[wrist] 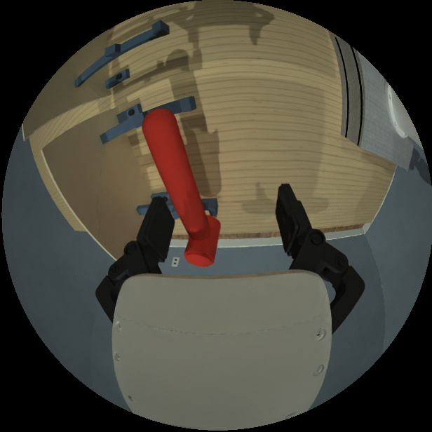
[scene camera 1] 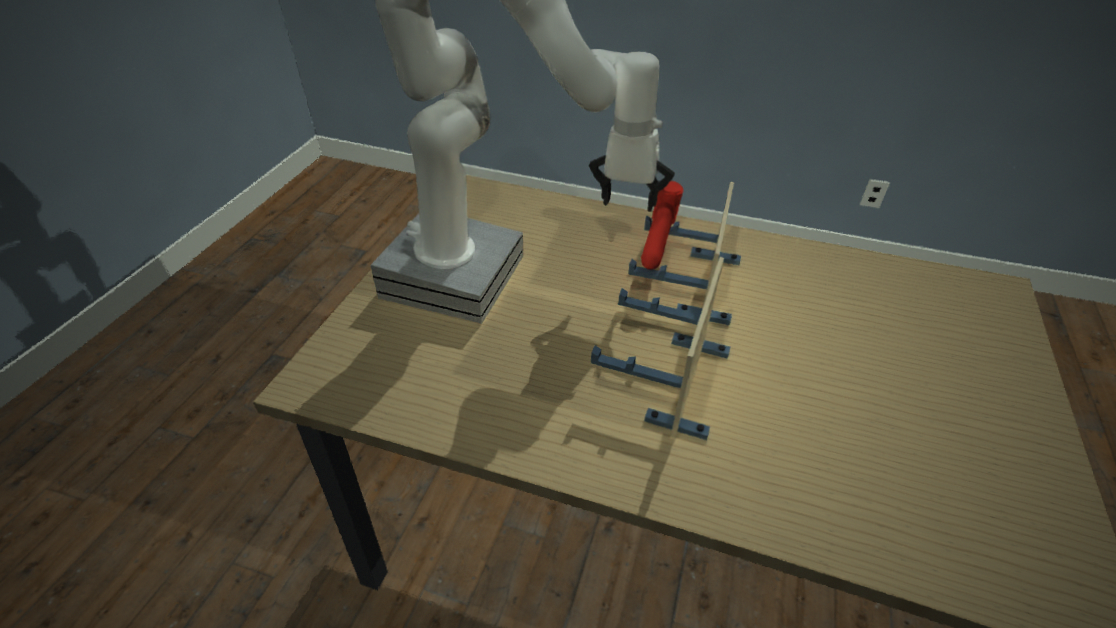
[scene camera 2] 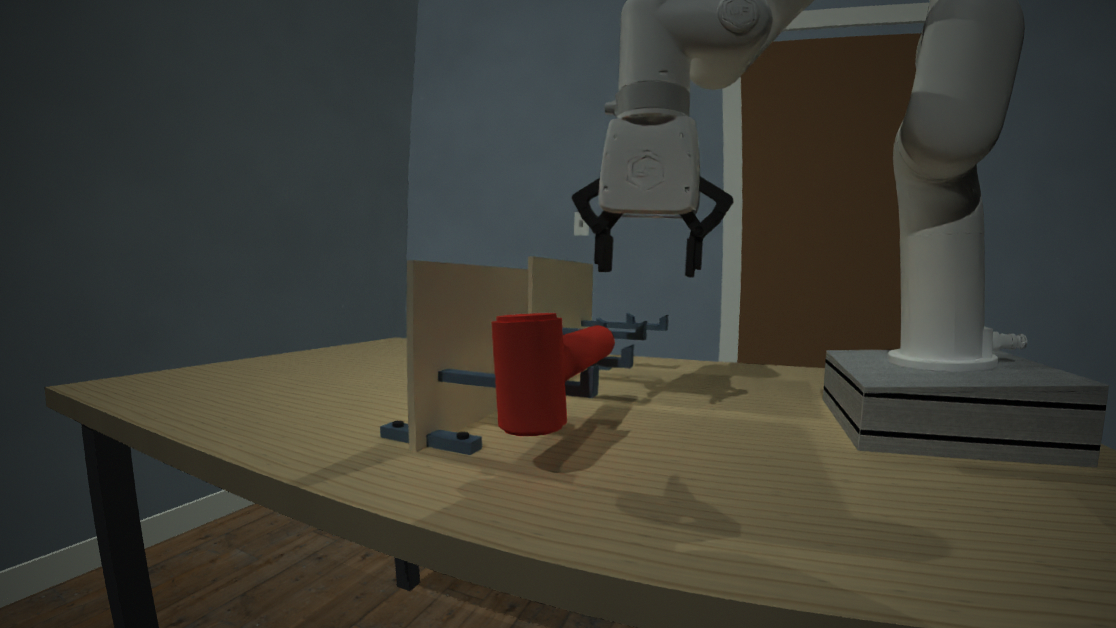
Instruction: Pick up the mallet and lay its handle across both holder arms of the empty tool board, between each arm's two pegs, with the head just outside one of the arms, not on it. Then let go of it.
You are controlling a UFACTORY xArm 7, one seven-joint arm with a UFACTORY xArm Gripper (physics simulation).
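The red mallet lies with its handle across the arms of the far board, its head outside the arm farther from the other board. The empty tool board stands at the other end of the row. Its two blue arms carry no tool; part of this board is out of the wrist view. My gripper is open and empty, pointing down, above the mallet and towards the robot's base side.
The boards stand upright on blue feet on the wooden table. Their arms point towards the robot base block. A wall is behind the table in scene camera 1.
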